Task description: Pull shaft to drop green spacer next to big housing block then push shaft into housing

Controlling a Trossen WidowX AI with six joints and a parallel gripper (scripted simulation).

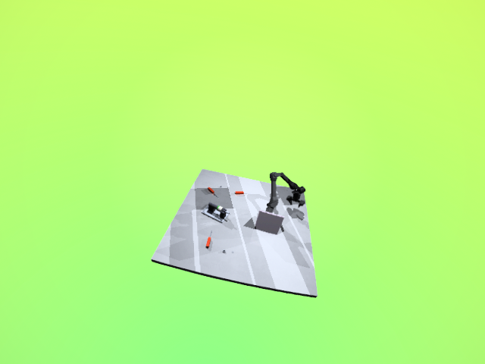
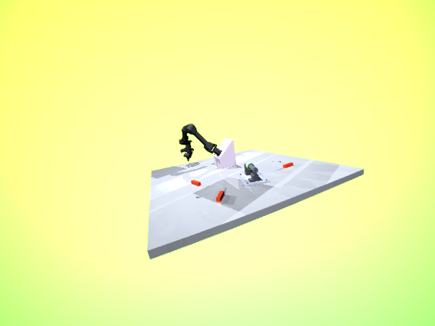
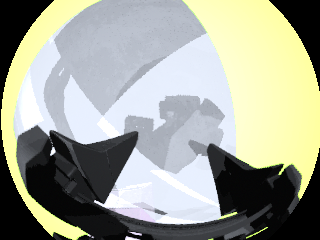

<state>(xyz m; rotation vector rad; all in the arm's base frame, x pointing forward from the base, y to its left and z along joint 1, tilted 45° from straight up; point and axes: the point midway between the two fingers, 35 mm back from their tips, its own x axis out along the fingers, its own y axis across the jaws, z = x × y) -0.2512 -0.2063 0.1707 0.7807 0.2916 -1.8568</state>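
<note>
Right now my gripper tip is 68 cm short of the grey shaft, 36 cm to the right of it and 1 cm below it. Round my gripper tip: green spacer: 73 cm ahead, 35 cm to the left, 1 cm above.
</note>
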